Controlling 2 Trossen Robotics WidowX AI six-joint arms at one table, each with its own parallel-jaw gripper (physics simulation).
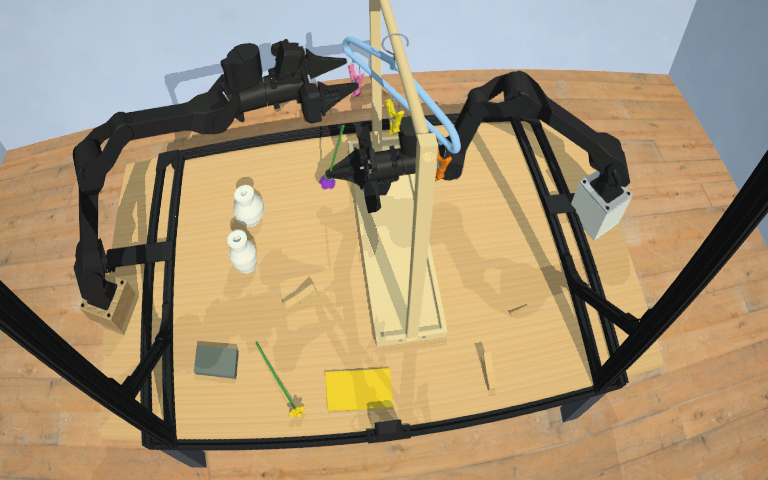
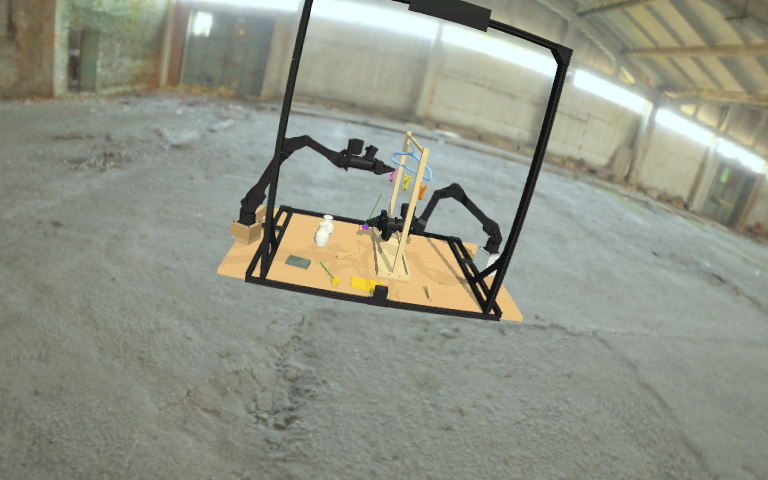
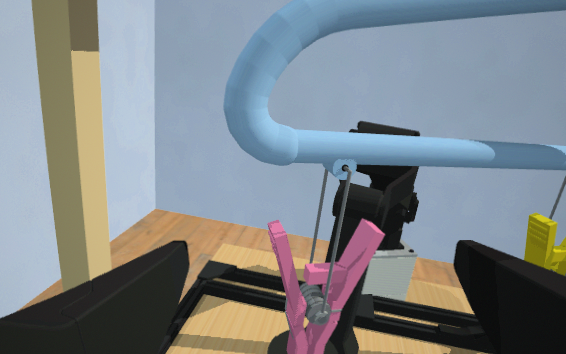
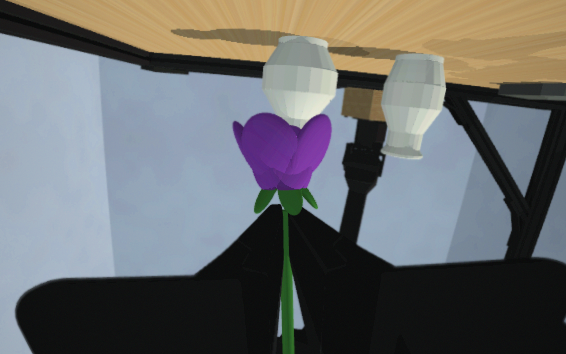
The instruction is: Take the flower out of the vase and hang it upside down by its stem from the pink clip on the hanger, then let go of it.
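Seen in the pictures: left gripper, between the fingertips: (image 1: 352, 72) (image 2: 392, 168) (image 3: 320, 253); right gripper, between the fingertips: (image 1: 326, 174) (image 2: 365, 221) (image 4: 284, 215); left arm's base, origin of its link: (image 1: 102, 294) (image 2: 246, 222) (image 4: 372, 118); right arm's base, origin of its link: (image 1: 606, 188) (image 2: 491, 250) (image 3: 382, 241).
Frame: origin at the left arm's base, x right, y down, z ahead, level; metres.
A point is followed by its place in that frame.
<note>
A purple flower (image 1: 327, 182) @[x -0.381, y -0.001, z 0.417 m] (image 2: 365, 227) @[x -0.381, y 0.007, z 0.420 m] (image 4: 285, 151) @[x -0.398, y 0.009, z 0.428 m] with a thin green stem is held in the air, bloom low and stem slanting up. My right gripper (image 1: 333, 172) @[x -0.389, y -0.018, z 0.413 m] (image 2: 373, 223) @[x -0.389, y -0.018, z 0.413 m] (image 4: 284, 215) @[x -0.389, y -0.018, z 0.413 m] is shut on the stem just behind the bloom, beside the wooden stand (image 1: 422, 229) @[x -0.106, y -0.301, z 0.653 m]. The pink clip (image 1: 354, 72) @[x -0.424, y -0.284, z 0.475 m] (image 2: 392, 175) @[x -0.407, y -0.263, z 0.483 m] (image 3: 317, 281) @[x -0.414, y -0.280, z 0.477 m] hangs from the left end of the blue hanger (image 1: 350, 45) @[x -0.432, y -0.343, z 0.464 m] (image 3: 373, 147) @[x -0.405, y -0.329, z 0.483 m]. My left gripper (image 1: 346, 72) @[x -0.413, y -0.292, z 0.474 m] (image 2: 388, 169) @[x -0.413, y -0.292, z 0.474 m] is open and empty, with its fingertips right at the pink clip. Two white vases (image 1: 248, 206) @[x -0.295, y 0.009, z 0.265 m] (image 1: 242, 251) @[x -0.183, y 0.001, z 0.296 m] (image 4: 299, 79) @[x -0.325, y 0.041, z 0.284 m] (image 4: 415, 102) @[x -0.215, y 0.033, z 0.306 m] stand empty at the left.
A yellow clip (image 1: 394, 116) @[x -0.327, y -0.280, z 0.568 m] and an orange clip (image 1: 442, 167) @[x -0.240, y -0.276, z 0.659 m] hang further along the hanger. A yellow flower (image 1: 296, 410) @[x 0.093, y 0.049, z 0.482 m], a yellow pad (image 1: 359, 388) @[x 0.012, y 0.071, z 0.580 m], a grey block (image 1: 216, 359) @[x 0.035, y 0.062, z 0.295 m] and small wooden pieces lie on the table. A black frame (image 1: 173, 200) @[x -0.309, y 0.061, z 0.038 m] surrounds it.
</note>
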